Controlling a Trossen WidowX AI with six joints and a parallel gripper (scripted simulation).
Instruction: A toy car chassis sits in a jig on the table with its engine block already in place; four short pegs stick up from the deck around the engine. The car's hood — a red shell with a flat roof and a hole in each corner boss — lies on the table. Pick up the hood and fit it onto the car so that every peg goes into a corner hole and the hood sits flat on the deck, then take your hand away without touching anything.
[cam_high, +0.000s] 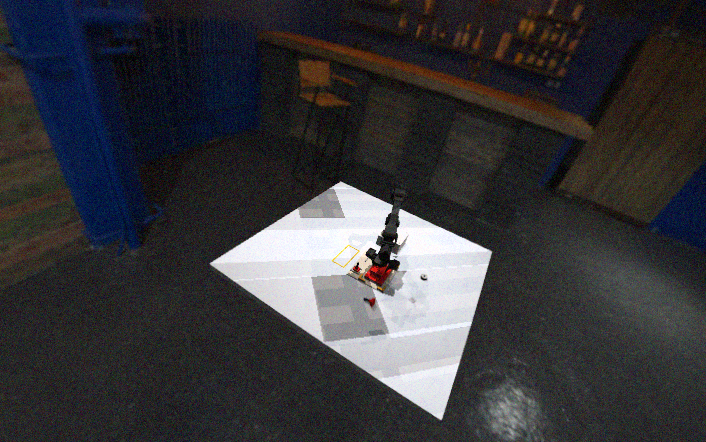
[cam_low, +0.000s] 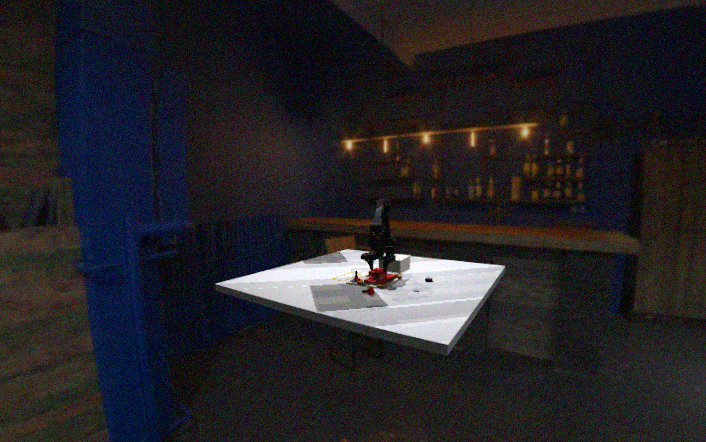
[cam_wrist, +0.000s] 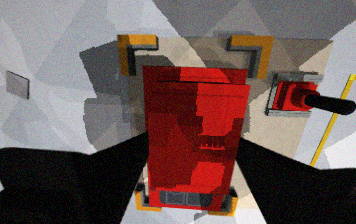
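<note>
Now: the tan jig 30 mm behind my gripper tip, 20 mm to the right of it and 50 mm below it. The rest, counted from my gripper tip: dark wheel (140 mm behind, 250 mm to the left, 50 mm below); then red hood (right at my gripper tip).
</note>
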